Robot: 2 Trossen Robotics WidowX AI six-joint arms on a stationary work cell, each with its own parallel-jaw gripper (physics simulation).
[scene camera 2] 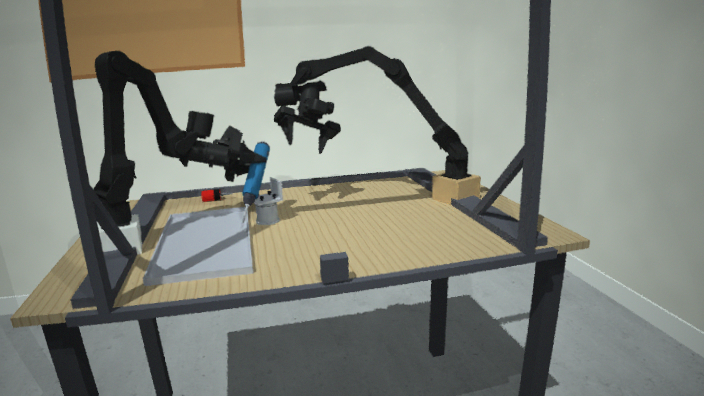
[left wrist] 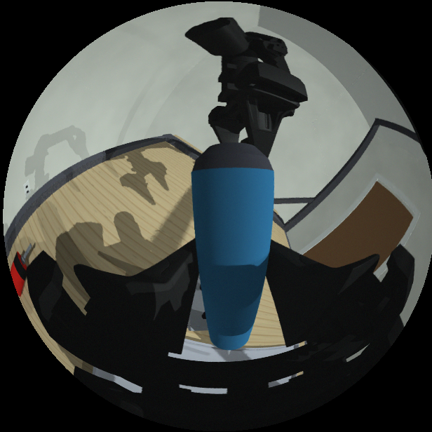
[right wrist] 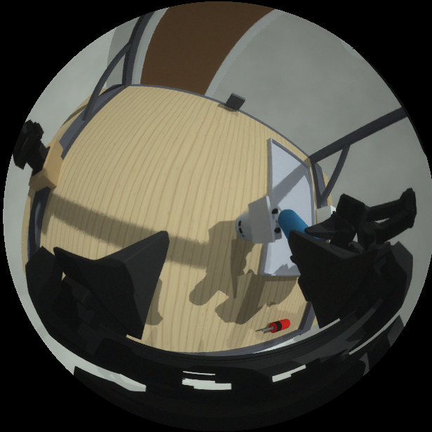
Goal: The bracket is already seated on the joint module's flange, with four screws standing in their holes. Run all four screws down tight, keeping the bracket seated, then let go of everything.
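Frame: origin at the left arm's base, x ahead, y left, z up, level; centimetres.
Seen in the pictures: left gripper, between the fingertips: (scene camera 2: 264, 163); right gripper, between the fingertips: (scene camera 2: 305, 149); left arm's base, origin of its link: (scene camera 2: 116, 223); right arm's base, origin of its link: (scene camera 2: 456, 176).
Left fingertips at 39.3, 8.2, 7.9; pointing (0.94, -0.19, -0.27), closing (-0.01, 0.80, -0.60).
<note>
Pixels of each thing's middle, then the offset from my left fingertips to it, as dx, dy, dz.
- blue driver, middle of its body: (scene camera 2: 253, 181) -4.0, -3.0, -3.8
- grey joint module, middle of its body: (scene camera 2: 266, 210) -1.5, -4.6, -11.6
- light grey bracket, middle of its body: (scene camera 2: 265, 191) -1.5, -4.6, -6.6
- pale tray, middle of its body: (scene camera 2: 204, 239) -19.2, -12.5, -14.0
- red screwdriver, middle of its body: (scene camera 2: 217, 194) -11.3, +23.4, -13.1
- dark block, middle of its body: (scene camera 2: 334, 267) +1.8, -46.0, -11.6
My left gripper (scene camera 2: 257, 159) (left wrist: 230, 243) is shut on the blue driver (scene camera 2: 255, 181) (left wrist: 232, 215) (right wrist: 295, 222), held tilted with its bit down. In the scene view the bit shows left of the grey joint module (scene camera 2: 267, 215) (right wrist: 243, 228), apart from the screw heads. The light grey bracket (scene camera 2: 277, 190) (right wrist: 259, 220) sits on the module, its upright plate standing. Dark screw heads (scene camera 2: 262, 198) (right wrist: 274, 211) show on it; how deep they sit I cannot tell. My right gripper (scene camera 2: 305, 146) (right wrist: 230, 237) is open and empty, high above the table, right of the driver in the scene view.
A pale tray (scene camera 2: 200, 276) (right wrist: 290, 182) lies left of the module in the scene view. A red screwdriver (scene camera 2: 209, 195) (left wrist: 18, 277) (right wrist: 280, 325) lies near the back edge. A dark block (scene camera 2: 334, 268) (right wrist: 235, 101) stands at the front edge. Dark frame posts (scene camera 2: 535, 125) rise at the table's sides.
</note>
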